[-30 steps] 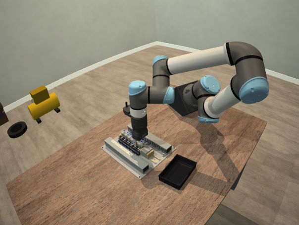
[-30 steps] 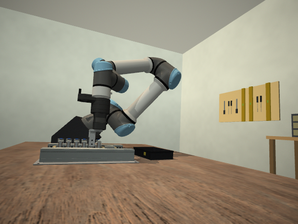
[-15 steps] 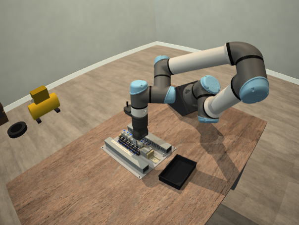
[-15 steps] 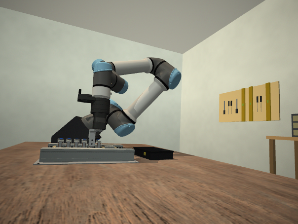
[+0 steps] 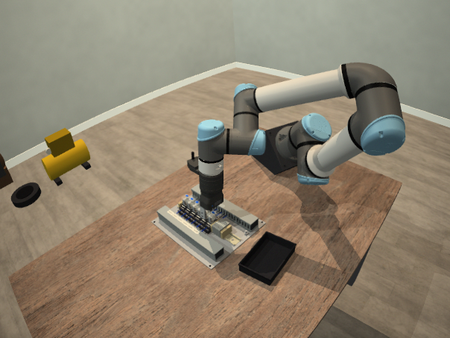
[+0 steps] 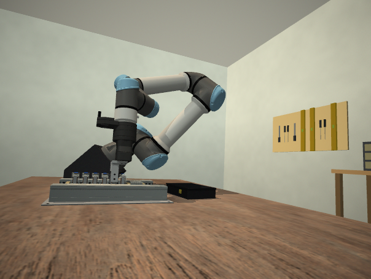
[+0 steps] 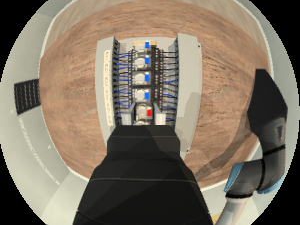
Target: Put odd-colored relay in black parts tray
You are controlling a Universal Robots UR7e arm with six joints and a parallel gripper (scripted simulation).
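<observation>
The red-button relay lies 10 mm below my hand. Also, from my hand: grey relay panel 10 mm to the right, 40 mm below; black parts tray 30 mm behind, 260 mm to the left, 40 mm below.
</observation>
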